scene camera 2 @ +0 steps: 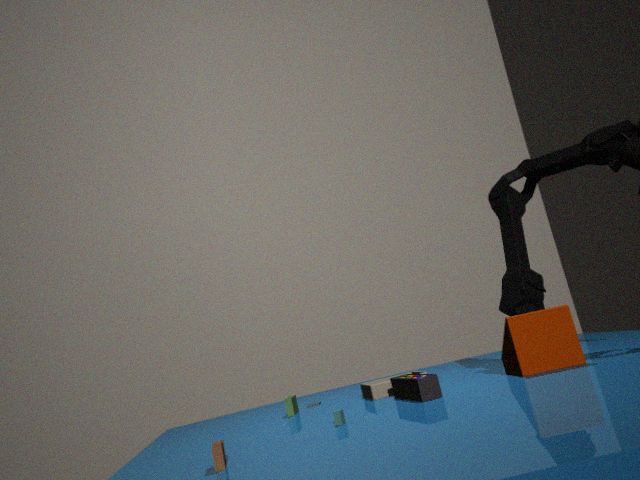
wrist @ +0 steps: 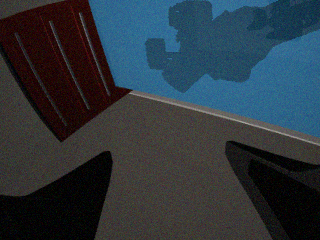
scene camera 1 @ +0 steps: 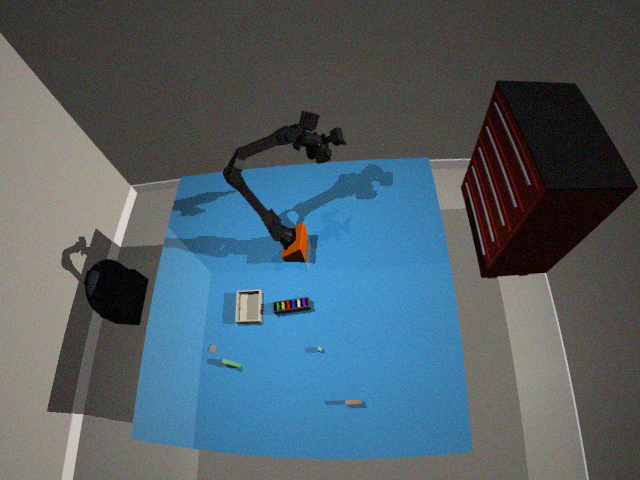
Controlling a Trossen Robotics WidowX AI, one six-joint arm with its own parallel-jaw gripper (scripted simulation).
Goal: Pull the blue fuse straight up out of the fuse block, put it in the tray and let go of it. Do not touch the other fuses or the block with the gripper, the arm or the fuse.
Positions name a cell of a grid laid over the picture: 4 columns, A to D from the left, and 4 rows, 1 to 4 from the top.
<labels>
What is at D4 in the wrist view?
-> The gripper.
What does the gripper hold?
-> Nothing.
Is the gripper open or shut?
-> Open.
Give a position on a beige tray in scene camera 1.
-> B3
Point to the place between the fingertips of the gripper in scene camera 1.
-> At C2
</labels>
